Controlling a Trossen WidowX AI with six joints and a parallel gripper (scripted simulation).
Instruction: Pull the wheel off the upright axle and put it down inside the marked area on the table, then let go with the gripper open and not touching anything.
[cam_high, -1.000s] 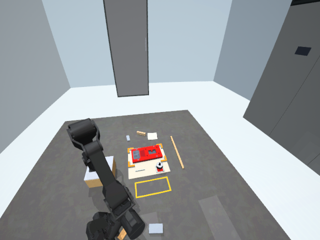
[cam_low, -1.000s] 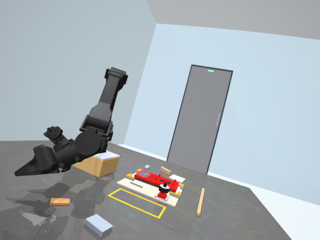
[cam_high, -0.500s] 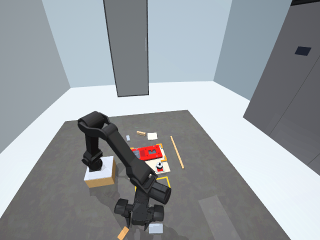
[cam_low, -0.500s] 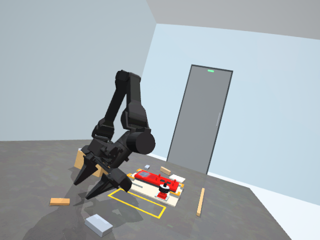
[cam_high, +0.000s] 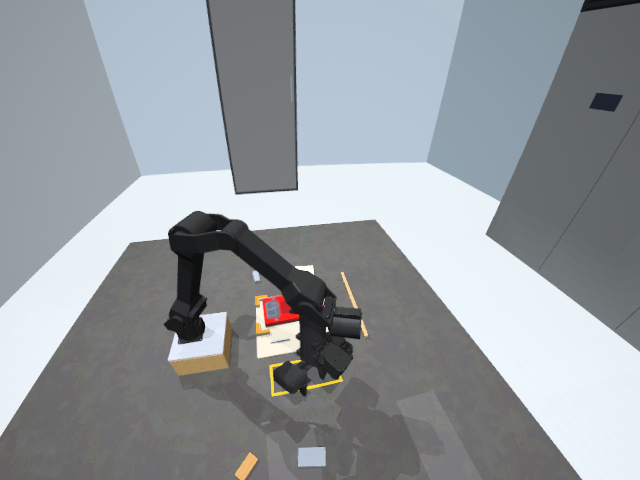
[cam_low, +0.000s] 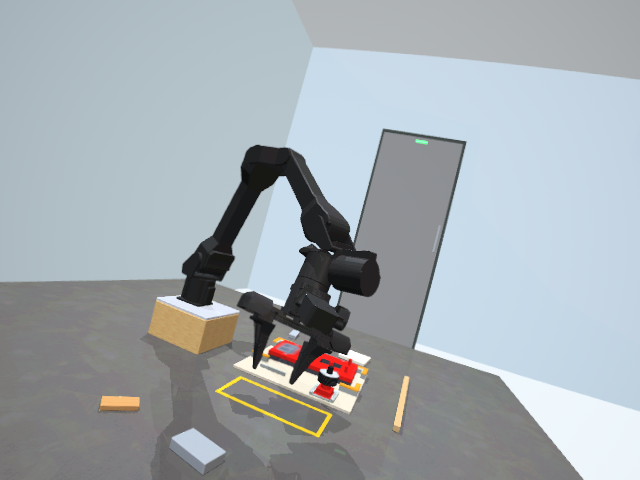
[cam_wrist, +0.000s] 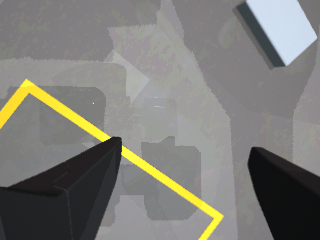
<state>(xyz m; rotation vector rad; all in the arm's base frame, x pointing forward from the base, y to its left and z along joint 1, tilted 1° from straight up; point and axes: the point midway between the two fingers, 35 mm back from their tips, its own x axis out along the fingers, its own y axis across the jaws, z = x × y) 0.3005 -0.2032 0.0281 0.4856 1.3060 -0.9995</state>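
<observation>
Now: gripper tip 17 cm to the right of the upright axle, 6 cm short of it and 4 cm above it. From my gripper tip the other things lie so: small wooden block 52 cm to the left, 6 cm below; wooden stick 28 cm to the left, 22 cm ahead, 7 cm below; wheel 17 cm to the left, 6 cm ahead, 4 cm below.
</observation>
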